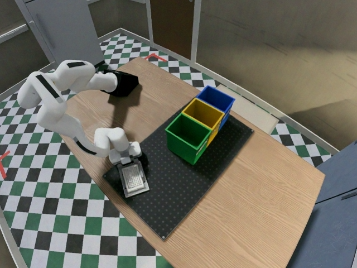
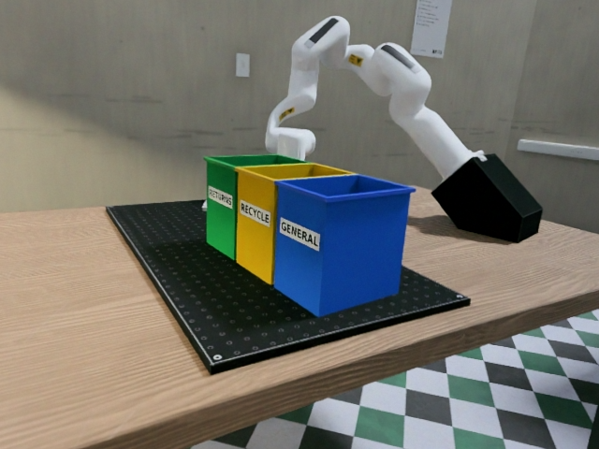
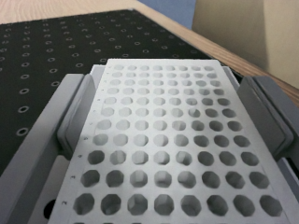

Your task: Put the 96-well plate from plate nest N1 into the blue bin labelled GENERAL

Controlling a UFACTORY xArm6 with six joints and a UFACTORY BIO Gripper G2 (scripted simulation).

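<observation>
Right now my hand is 30 mm above the grey plate nest n1. From my hand the other things lie so: green returns bin: 100 mm ahead, 310 mm to the left, 60 mm above; white 96-well plate: 10 mm below; yellow recycle bin: 90 mm ahead, 440 mm to the left, 60 mm above.
</observation>
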